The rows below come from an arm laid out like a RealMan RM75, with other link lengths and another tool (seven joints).
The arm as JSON. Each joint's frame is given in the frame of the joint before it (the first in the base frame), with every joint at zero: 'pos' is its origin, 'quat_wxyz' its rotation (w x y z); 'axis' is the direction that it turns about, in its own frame. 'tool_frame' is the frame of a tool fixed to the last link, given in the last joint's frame.
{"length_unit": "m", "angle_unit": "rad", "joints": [
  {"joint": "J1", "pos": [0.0, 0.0, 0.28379], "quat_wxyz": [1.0, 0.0, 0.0, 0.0], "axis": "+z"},
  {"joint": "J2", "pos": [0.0, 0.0, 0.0], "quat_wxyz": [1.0, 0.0, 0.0, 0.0], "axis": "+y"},
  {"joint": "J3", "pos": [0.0, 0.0, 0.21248], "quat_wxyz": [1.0, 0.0, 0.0, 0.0], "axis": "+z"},
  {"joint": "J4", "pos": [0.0, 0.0, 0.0], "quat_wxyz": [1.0, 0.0, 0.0, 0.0], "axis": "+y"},
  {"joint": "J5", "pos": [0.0, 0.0, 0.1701], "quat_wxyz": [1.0, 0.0, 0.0, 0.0], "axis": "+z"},
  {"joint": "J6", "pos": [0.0, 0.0, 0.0], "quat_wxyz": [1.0, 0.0, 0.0, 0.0], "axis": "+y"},
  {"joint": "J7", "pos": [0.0, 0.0, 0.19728], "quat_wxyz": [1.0, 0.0, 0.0, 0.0], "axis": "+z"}
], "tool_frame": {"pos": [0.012, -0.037, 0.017], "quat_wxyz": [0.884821, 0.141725, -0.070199, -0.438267]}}
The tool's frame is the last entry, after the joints.
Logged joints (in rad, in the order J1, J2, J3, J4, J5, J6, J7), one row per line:
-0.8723, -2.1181, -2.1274, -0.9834, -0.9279, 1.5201, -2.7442
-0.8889, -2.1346, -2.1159, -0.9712, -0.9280, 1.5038, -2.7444
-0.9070, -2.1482, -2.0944, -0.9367, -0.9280, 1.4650, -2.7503
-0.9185, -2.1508, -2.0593, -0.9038, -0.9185, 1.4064, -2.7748
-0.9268, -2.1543, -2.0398, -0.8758, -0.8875, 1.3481, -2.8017
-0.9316, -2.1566, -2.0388, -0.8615, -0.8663, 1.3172, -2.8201
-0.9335, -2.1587, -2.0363, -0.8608, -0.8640, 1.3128, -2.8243
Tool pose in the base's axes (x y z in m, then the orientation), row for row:
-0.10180, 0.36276, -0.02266, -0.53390, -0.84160, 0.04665, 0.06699
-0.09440, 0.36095, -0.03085, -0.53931, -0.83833, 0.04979, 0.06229
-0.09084, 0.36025, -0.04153, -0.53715, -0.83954, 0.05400, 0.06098
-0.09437, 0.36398, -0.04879, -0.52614, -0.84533, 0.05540, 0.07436
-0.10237, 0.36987, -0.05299, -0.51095, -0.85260, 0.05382, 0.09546
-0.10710, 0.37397, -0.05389, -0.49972, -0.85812, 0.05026, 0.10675
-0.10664, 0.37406, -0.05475, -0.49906, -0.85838, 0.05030, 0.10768
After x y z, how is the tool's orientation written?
As a quaternion, x y z w.
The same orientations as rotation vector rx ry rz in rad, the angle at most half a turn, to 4 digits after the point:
-1.6093, -2.5368, 0.1406
-1.6302, -2.5341, 0.1505
-1.6250, -2.5398, 0.1634
-1.5790, -2.5369, 0.1663
-1.5144, -2.5270, 0.1595
-1.4714, -2.5267, 0.1480
-1.4687, -2.5261, 0.1480

